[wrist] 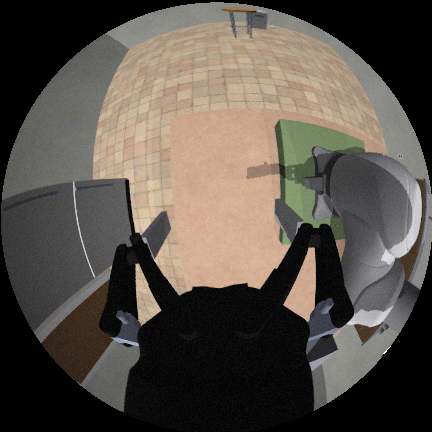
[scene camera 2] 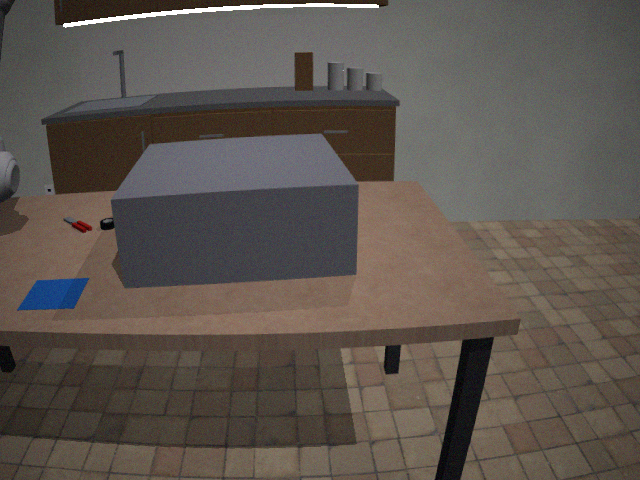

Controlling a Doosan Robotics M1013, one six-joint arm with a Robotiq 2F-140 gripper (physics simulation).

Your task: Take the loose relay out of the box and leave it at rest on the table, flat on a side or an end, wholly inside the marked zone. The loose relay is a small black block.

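Frame: origin at the arm's base, x ahead, y left, z up, level; metres.
Seen in the pictures: gripper, fingertip midpoint: [wrist: 220, 213]; arm's base, link origin: [wrist: 339, 184].
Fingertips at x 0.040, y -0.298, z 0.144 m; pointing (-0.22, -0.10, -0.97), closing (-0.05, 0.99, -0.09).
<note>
Pixels of each thing's middle, then the offset from my fingertips to it. "spot": a spot on its surface instead. Level surfaces: height alone.
- large grey box, body centre: [scene camera 2: 235, 198] 0.294 m left, 0.929 m ahead, 0.091 m down
- table, surface height: 0.193 m down
- flat blue patch, surface spot: [scene camera 2: 51, 294] spot: 0.006 m right, 0.520 m ahead, 0.192 m down
- Red-handled pliers, body centre: [scene camera 2: 76, 223] 0.422 m left, 0.427 m ahead, 0.188 m down
- black roll, body centre: [scene camera 2: 108, 223] 0.398 m left, 0.541 m ahead, 0.184 m down
A large grey box [scene camera 2: 236, 235] stands on the table [scene camera 2: 413, 279] [wrist: 220, 175] in the scene view. Its top and the side facing that camera are solid, and its inside is hidden. The loose relay does not show in either view. The marked zone, a flat blue patch [scene camera 2: 51, 294], lies on the table left of the box, near the front edge. My gripper [wrist: 220, 213] is wide open in the wrist view, with nothing between its fingers, above the table top. It does not show in the scene view.
Red-handled pliers [scene camera 2: 80, 225] and a black roll [scene camera 2: 107, 223] lie left of the box. Part of the arm [scene camera 2: 6, 175] [wrist: 375, 200] shows at the scene view's left edge and the wrist view's right. A green slab [wrist: 300, 145] lies under the arm.
</note>
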